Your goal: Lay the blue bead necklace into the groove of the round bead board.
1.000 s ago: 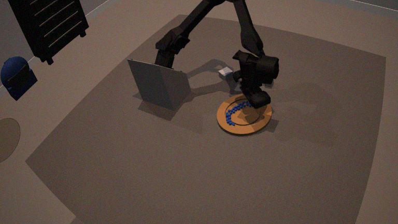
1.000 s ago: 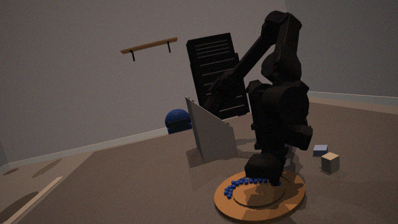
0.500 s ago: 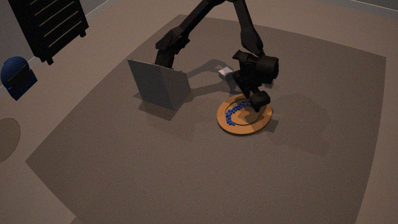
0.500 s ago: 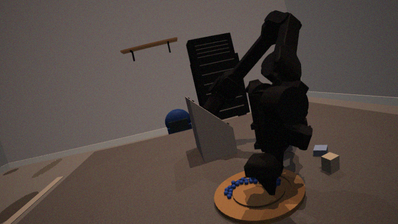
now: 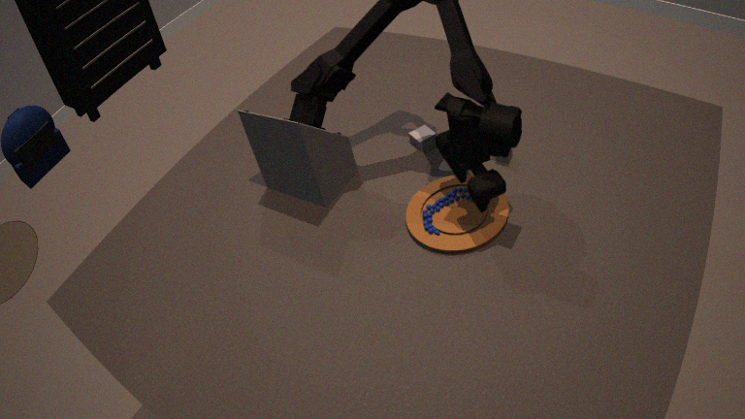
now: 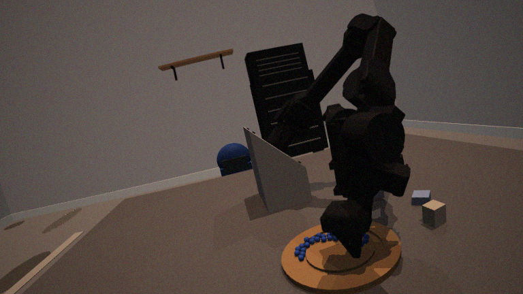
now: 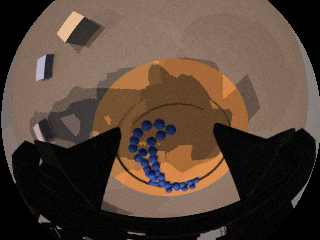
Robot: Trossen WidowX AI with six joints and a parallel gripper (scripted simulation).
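The tan cube lies 1 cm behind my gripper tip and 15 cm to the left of it. Round my gripper tip: white block: 20 cm behind, 12 cm to the left, 1 cm below; then pale blue block: 9 cm behind, 18 cm to the left, 1 cm below.
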